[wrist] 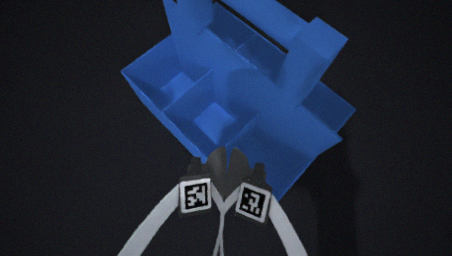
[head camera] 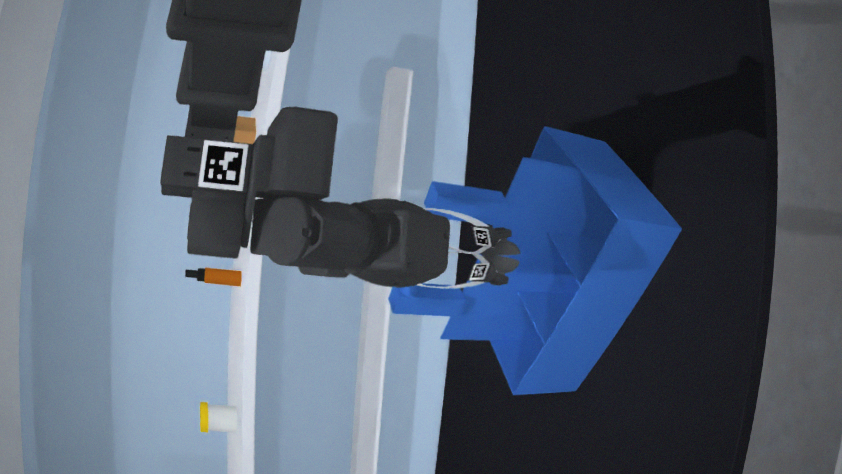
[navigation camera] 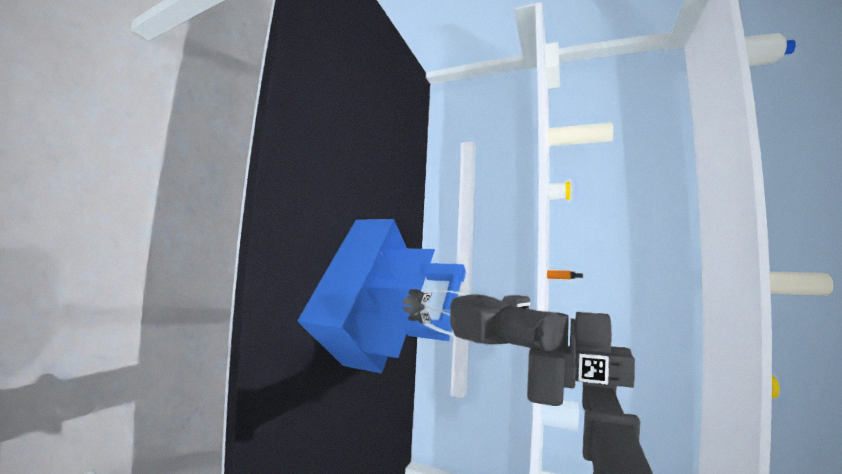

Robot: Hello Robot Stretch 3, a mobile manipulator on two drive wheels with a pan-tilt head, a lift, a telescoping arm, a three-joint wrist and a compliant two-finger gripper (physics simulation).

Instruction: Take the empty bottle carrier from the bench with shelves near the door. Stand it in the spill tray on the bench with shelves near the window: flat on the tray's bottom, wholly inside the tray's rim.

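Frame: origin at the robot's base, x ahead, y left, z up, level; centimetres.
Seen in the pictures: gripper, fingertip midpoint: [head camera: 509, 257] [navigation camera: 407, 303].
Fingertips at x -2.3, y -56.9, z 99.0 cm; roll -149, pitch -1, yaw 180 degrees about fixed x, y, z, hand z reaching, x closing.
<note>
A point is followed by its place in that frame.
The blue bottle carrier [head camera: 594, 276] @[x -1.1, y -58.4, z 86.2 cm] [navigation camera: 345, 310] @[x -4.6, y -55.5, z 86.3 cm] [wrist: 281, 123] stands on the black bench top [head camera: 648, 71] @[x -29.5, y -59.2, z 76.3 cm] [navigation camera: 334, 127] @[x 36.1, y -61.2, z 76.3 cm] [wrist: 52, 105]. It has open empty compartments and a tall handle frame [head camera: 453, 194] @[x -9.1, y -64.4, z 102.3 cm] [navigation camera: 444, 268] @[x 4.0, y -74.5, z 99.9 cm]. My gripper [head camera: 509, 254] @[x -2.3, y -56.9, z 99.0 cm] [navigation camera: 410, 306] @[x -2.3, y -56.9, z 99.0 cm] [wrist: 227, 165] @[x -2.3, y -56.9, z 99.0 cm] is shut, its fingertips pressed together with nothing between them. It reaches through the handle frame and hangs over the carrier's compartments, close to a divider wall. I see no spill tray in any view.
Behind the bench are pale blue shelves with a white rail [head camera: 382, 177] @[x -17.8, y -111.7, z 95.3 cm] [navigation camera: 466, 204] @[x 26.1, y -113.5, z 94.1 cm]. On them stand an orange bottle [head camera: 220, 276] @[x 3.0, y -96.3, z 125.4 cm] [navigation camera: 560, 274] @[x 3.2, y -96.4, z 125.4 cm], a white jar with a yellow cap [head camera: 217, 417] @[x 25.4, y -95.5, z 125.2 cm] [navigation camera: 558, 190] @[x 25.9, y -95.5, z 124.9 cm], a cream cylinder [navigation camera: 579, 134] @[x 43.2, y -100.7, z 130.9 cm] and an orange box [head camera: 245, 129] @[x -20.6, y -98.0, z 123.8 cm].
</note>
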